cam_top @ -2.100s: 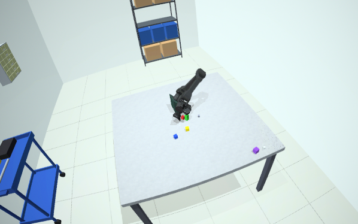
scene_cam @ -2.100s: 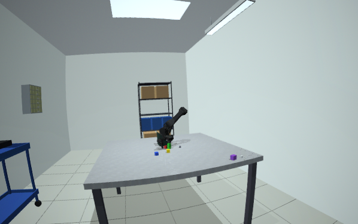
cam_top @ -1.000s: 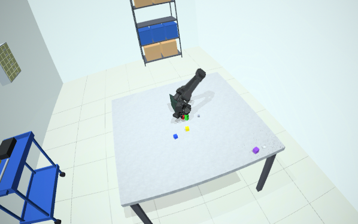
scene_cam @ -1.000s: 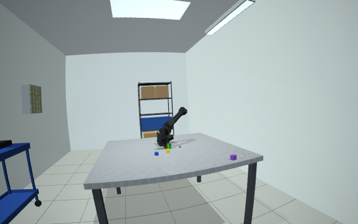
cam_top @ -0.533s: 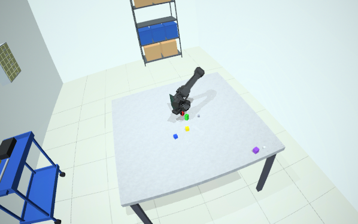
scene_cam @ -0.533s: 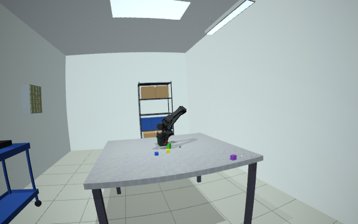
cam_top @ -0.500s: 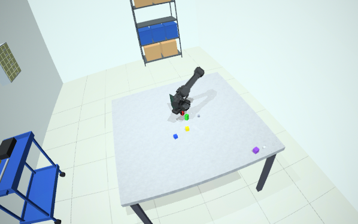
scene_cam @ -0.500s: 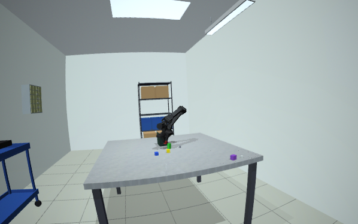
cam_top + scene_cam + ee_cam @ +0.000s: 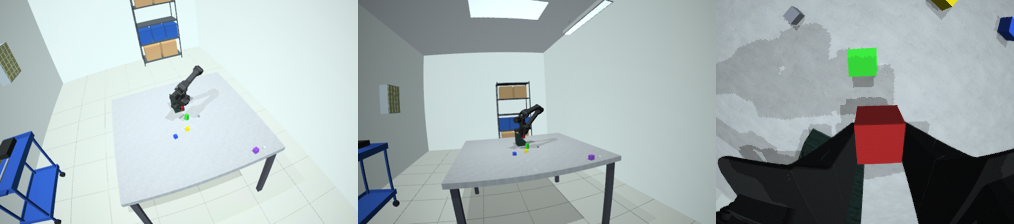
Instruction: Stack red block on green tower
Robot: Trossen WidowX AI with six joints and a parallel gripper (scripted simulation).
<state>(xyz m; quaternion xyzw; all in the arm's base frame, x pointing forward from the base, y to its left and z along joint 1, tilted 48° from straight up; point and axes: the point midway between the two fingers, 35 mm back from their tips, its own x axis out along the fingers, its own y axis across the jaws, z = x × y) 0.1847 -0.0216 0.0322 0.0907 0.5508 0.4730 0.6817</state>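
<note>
Right now my gripper tip is 150 mm short of the yellow block, 10 mm to the left of it and 100 mm above it. Also, from my gripper tip: red block: 10 mm above; then blue block: 200 mm ahead, 120 mm to the right, 100 mm below; then purple block: 590 mm ahead, 400 mm to the left, 90 mm below.
</note>
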